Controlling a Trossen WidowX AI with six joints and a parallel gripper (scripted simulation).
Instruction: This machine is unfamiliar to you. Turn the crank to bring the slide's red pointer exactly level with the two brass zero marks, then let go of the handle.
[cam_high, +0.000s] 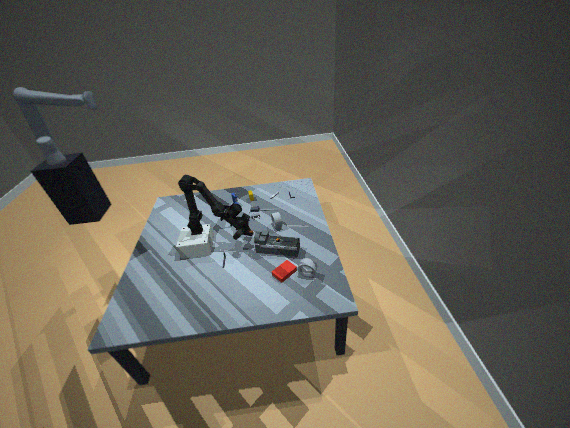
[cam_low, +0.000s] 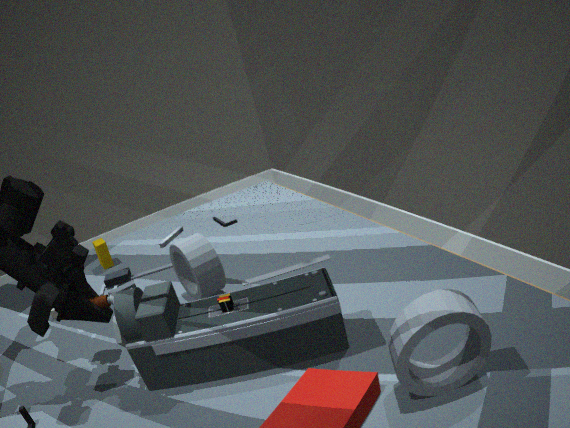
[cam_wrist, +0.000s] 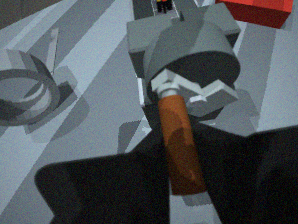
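Right now my gripper tip is 2 cm past the brown handle and 2 cm below it. Round my gripper tip: yellow block: 3 cm behind, 53 cm to the left, 6 cm below; blue clamp: 15 cm behind, 48 cm to the left, 4 cm below; red pointer: 15 cm ahead, 7 cm to the right, 1 cm below.
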